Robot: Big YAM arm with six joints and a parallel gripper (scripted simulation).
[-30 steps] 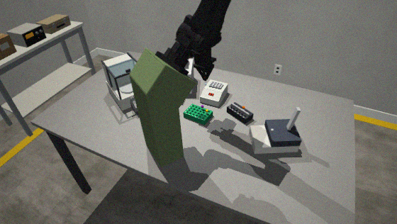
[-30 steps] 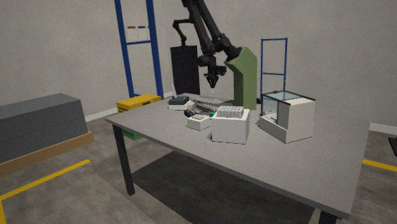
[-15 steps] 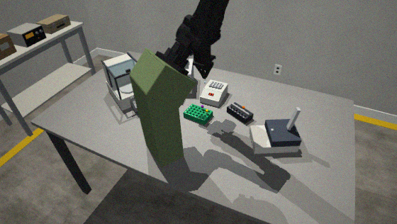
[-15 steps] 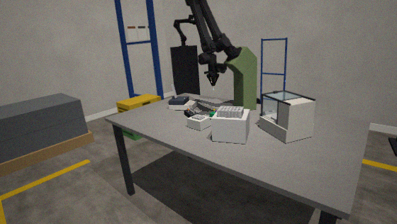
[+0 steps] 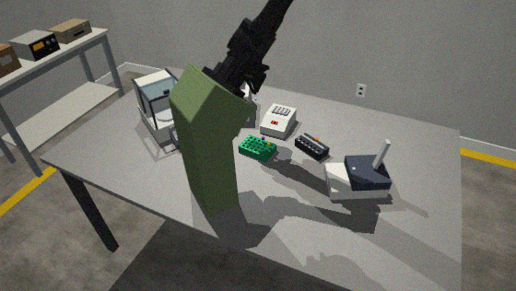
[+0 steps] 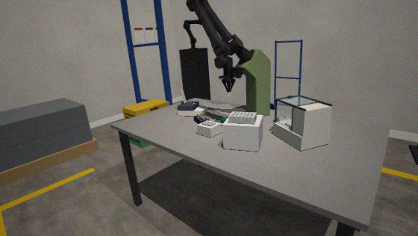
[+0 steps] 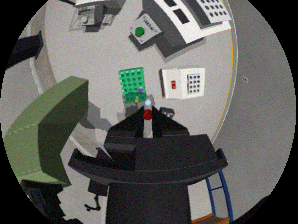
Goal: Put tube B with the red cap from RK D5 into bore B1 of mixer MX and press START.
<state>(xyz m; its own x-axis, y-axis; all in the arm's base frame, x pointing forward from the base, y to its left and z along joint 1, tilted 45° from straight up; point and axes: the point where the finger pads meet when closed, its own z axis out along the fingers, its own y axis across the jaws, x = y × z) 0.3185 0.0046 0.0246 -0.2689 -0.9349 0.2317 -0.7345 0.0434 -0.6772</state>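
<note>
The grey shaking block is 200 mm ahead of my hand, 180 mm to the left of it and 90 mm below it. From my hand the other things lie so: purple-capped tube: 210 mm below, 40 mm to the right, 40 mm behind; green start key: 170 mm below, 140 mm to the left, 30 mm ahead; tube B: 20 mm below.
</note>
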